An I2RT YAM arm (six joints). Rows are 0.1 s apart.
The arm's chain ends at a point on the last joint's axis. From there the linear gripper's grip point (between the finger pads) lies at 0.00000 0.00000 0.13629 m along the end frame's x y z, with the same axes.
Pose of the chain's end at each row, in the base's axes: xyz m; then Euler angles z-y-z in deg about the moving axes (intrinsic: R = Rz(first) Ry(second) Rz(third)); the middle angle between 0 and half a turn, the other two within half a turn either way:
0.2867 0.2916 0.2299 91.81 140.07 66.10
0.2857 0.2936 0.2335 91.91 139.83 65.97
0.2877 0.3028 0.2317 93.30 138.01 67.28
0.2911 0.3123 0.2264 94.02 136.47 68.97
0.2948 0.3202 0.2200 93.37 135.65 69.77
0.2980 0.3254 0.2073 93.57 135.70 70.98
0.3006 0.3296 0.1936 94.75 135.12 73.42
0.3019 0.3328 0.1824 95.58 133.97 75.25
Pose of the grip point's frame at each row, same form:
0.2839 0.3790 0.1254 91.81 140.07 66.10
0.2828 0.3815 0.1294 91.91 139.83 65.97
0.2825 0.3938 0.1304 93.30 138.01 67.28
0.2845 0.4059 0.1276 94.02 136.47 68.97
0.2892 0.4153 0.1225 93.37 135.65 69.77
0.2921 0.4204 0.1098 93.57 135.70 70.98
0.2926 0.4254 0.0970 94.75 135.12 73.42
0.2924 0.4304 0.0878 95.58 133.97 75.25

